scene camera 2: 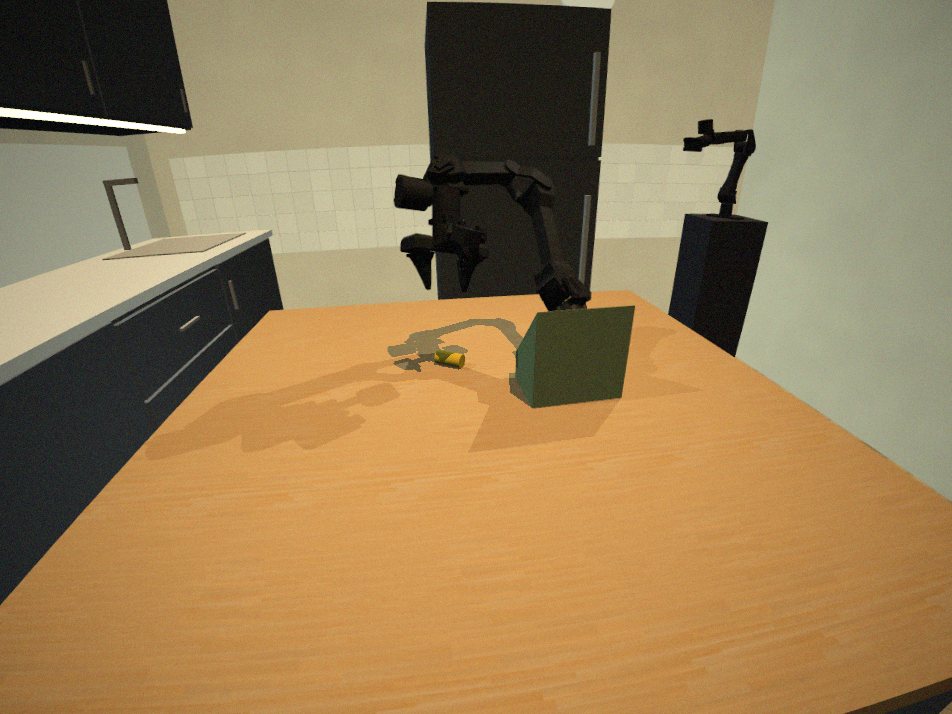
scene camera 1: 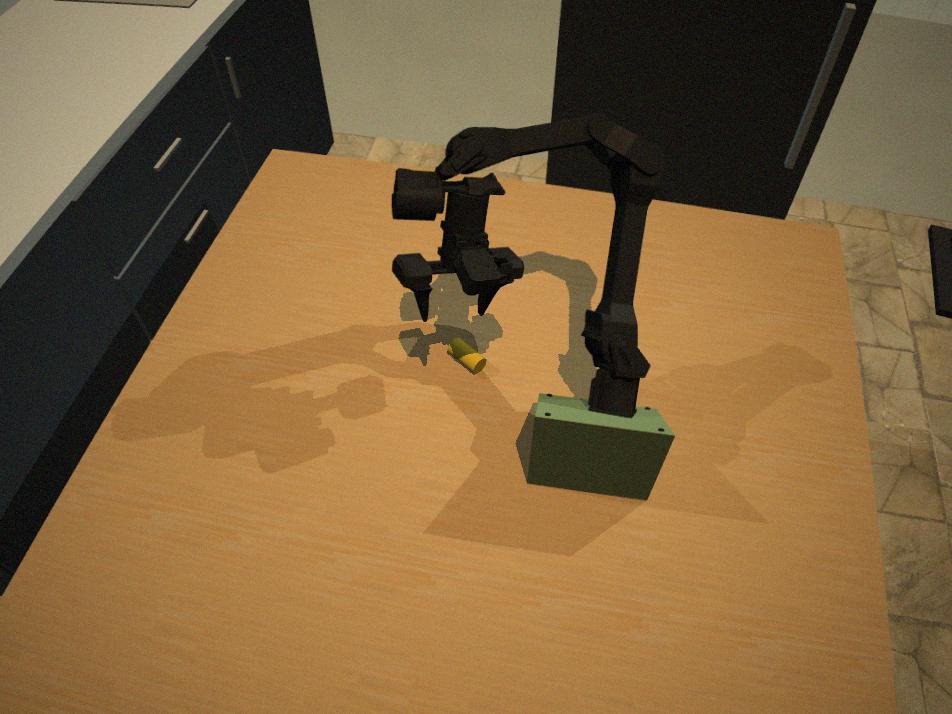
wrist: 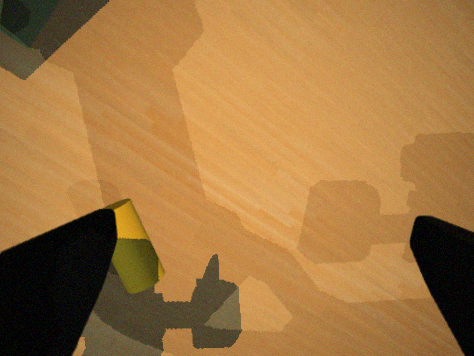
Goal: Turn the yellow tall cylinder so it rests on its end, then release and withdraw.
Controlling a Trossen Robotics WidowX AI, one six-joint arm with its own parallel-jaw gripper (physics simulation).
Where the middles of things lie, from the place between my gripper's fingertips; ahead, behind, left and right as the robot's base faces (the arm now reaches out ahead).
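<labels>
I see the yellow tall cylinder (scene camera 1: 469, 357), and it is 1 cm ahead of my hand, 7 cm to the right of it and 19 cm below it.
</labels>
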